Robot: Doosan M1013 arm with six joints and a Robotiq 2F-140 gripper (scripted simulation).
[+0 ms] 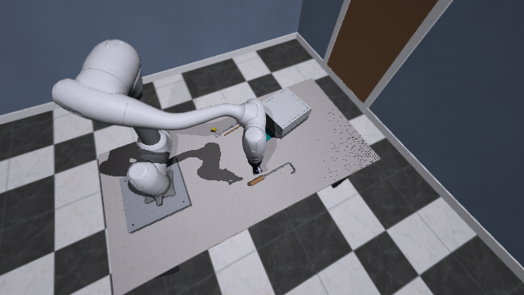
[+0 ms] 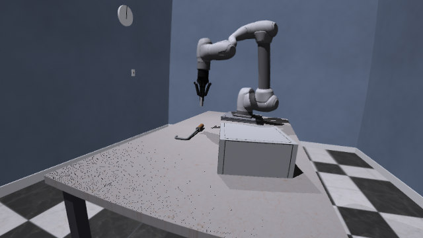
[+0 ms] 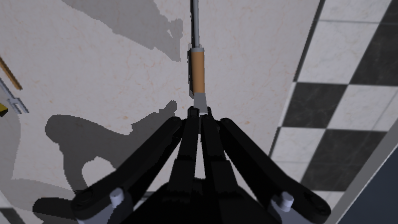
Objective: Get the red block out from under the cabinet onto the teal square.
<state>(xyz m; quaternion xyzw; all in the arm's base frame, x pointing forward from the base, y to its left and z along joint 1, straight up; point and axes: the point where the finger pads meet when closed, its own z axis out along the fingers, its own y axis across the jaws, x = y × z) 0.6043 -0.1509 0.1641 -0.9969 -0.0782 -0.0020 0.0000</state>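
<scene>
My hand is 19 cm above the hook tool, 13 cm short of it and 1 cm to the left of it. From my hand the other things lie so: teal square: 34 cm to the left, 20 cm below, 20 cm ahead; then thin brown stick: 46 cm to the left, 20 cm below, 4 cm behind; then grey forked tool: 47 cm to the left, 20 cm below, 11 cm behind.
</scene>
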